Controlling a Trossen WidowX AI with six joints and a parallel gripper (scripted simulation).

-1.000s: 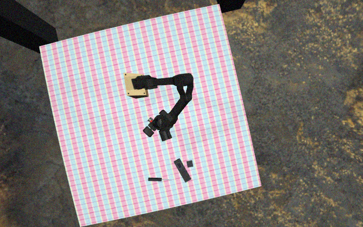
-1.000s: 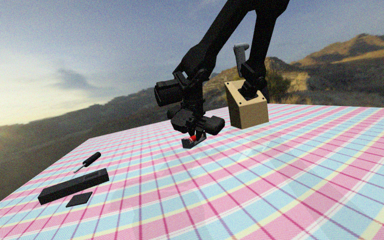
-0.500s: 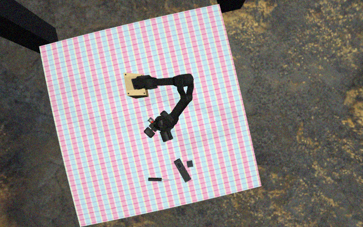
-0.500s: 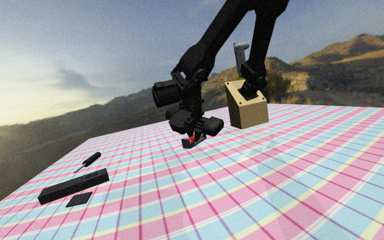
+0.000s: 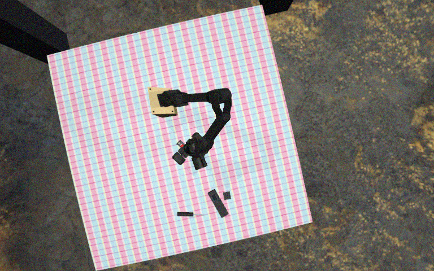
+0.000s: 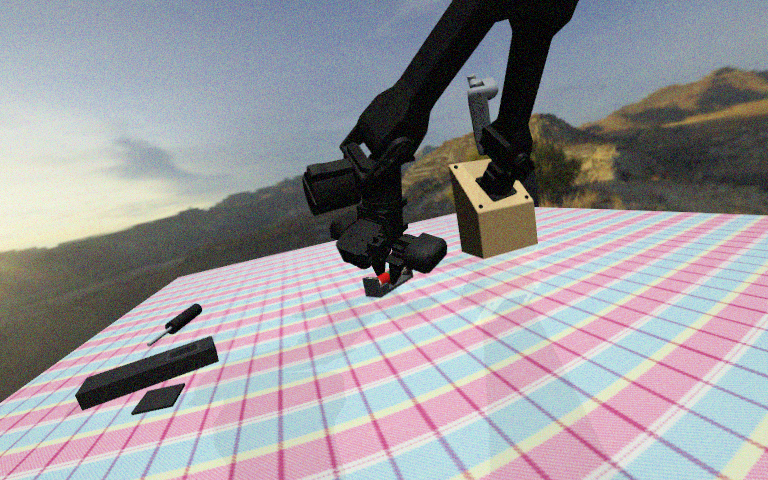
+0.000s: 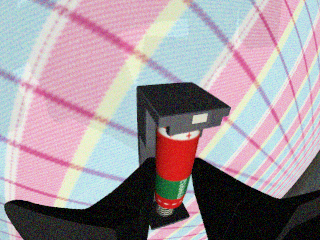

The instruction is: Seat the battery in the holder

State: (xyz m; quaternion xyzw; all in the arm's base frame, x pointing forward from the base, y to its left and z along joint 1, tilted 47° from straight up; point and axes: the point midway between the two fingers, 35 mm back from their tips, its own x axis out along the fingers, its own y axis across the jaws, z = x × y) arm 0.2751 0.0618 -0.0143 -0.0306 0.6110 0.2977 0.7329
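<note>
My gripper tip is 1 cm to the right of the battery and 1 cm below it. From my gripper tip the other things lie so: long black bar 35 cm ahead, 10 cm to the left; screwdriver 37 cm ahead, 6 cm to the right; black plate 32 cm ahead, 16 cm to the left, 1 cm below.
</note>
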